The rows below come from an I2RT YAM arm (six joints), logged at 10 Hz.
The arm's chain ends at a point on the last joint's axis. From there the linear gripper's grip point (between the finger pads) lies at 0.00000 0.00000 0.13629 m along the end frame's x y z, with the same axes.
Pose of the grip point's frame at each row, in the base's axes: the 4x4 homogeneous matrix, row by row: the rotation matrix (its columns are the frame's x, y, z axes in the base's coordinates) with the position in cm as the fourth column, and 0 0 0 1 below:
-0.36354 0.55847 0.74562 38.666; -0.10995 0.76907 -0.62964 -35.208; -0.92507 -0.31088 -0.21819 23.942; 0 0 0 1
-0.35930 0.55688 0.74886 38.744; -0.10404 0.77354 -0.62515 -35.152; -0.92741 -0.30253 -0.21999 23.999; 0 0 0 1
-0.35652 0.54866 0.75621 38.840; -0.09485 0.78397 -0.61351 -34.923; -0.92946 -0.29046 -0.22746 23.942; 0 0 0 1
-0.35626 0.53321 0.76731 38.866; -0.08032 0.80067 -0.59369 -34.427; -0.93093 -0.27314 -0.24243 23.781; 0 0 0 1
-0.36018 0.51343 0.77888 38.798; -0.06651 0.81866 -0.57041 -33.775; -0.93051 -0.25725 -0.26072 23.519; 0 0 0 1
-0.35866 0.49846 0.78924 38.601; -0.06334 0.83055 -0.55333 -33.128; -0.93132 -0.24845 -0.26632 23.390; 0 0 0 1
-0.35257 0.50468 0.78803 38.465; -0.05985 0.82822 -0.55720 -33.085; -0.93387 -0.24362 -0.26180 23.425; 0 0 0 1
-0.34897 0.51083 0.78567 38.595; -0.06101 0.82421 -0.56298 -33.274; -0.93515 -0.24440 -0.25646 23.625; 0 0 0 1
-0.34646 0.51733 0.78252 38.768; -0.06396 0.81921 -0.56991 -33.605; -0.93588 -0.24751 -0.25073 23.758; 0 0 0 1
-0.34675 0.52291 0.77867 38.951; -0.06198 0.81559 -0.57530 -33.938; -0.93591 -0.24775 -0.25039 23.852; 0 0 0 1
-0.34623 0.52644 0.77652 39.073; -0.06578 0.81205 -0.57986 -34.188; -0.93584 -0.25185 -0.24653 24.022; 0 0 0 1
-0.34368 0.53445 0.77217 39.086; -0.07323 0.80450 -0.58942 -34.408; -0.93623 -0.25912 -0.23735 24.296; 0 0 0 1
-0.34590 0.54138 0.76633 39.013; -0.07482 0.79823 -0.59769 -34.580; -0.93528 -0.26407 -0.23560 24.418; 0 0 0 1
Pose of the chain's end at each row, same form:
-0.36354 0.55847 0.74562 28.504; -0.10995 0.76907 -0.62964 -26.627; -0.92507 -0.31088 -0.21819 26.916; 0 0 0 1
-0.35930 0.55688 0.74886 28.538; -0.10404 0.77354 -0.62515 -26.632; -0.92741 -0.30253 -0.21999 26.997; 0 0 0 1
-0.35652 0.54866 0.75621 28.534; -0.09485 0.78397 -0.61351 -26.561; -0.92946 -0.29046 -0.22746 27.042; 0 0 0 1
-0.35626 0.53321 0.76731 28.408; -0.08032 0.80067 -0.59369 -26.336; -0.93093 -0.27314 -0.24243 27.085; 0 0 0 1
-0.36018 0.51343 0.77888 28.183; -0.06651 0.81866 -0.57041 -26.001; -0.93051 -0.25725 -0.26072 27.072; 0 0 0 1
-0.35866 0.49846 0.78924 27.844; -0.06334 0.83055 -0.55333 -25.587; -0.93132 -0.24845 -0.26632 27.020; 0 0 0 1
-0.35257 0.50468 0.78803 27.725; -0.05985 0.82822 -0.55720 -25.491; -0.93387 -0.24362 -0.26180 26.993; 0 0 0 1
-0.34897 0.51083 0.78567 27.887; -0.06101 0.82421 -0.56298 -25.601; -0.93515 -0.24440 -0.25646 27.120; 0 0 0 1
-0.34646 0.51733 0.78252 28.103; -0.06396 0.81921 -0.56991 -25.838; -0.93588 -0.24751 -0.25073 27.175; 0 0 0 1
-0.34675 0.52291 0.77867 28.339; -0.06198 0.81559 -0.57530 -26.097; -0.93591 -0.24775 -0.25039 27.265; 0 0 0 1
-0.34623 0.52644 0.77652 28.490; -0.06578 0.81205 -0.57986 -26.285; -0.93584 -0.25185 -0.24653 27.382; 0 0 0 1
-0.34368 0.53445 0.77217 28.562; -0.07323 0.80450 -0.58942 -26.375; -0.93623 -0.25912 -0.23735 27.531; 0 0 0 1
-0.34590 0.54138 0.76633 28.569; -0.07482 0.79823 -0.59769 -26.434; -0.93528 -0.26407 -0.23560 27.629; 0 0 0 1

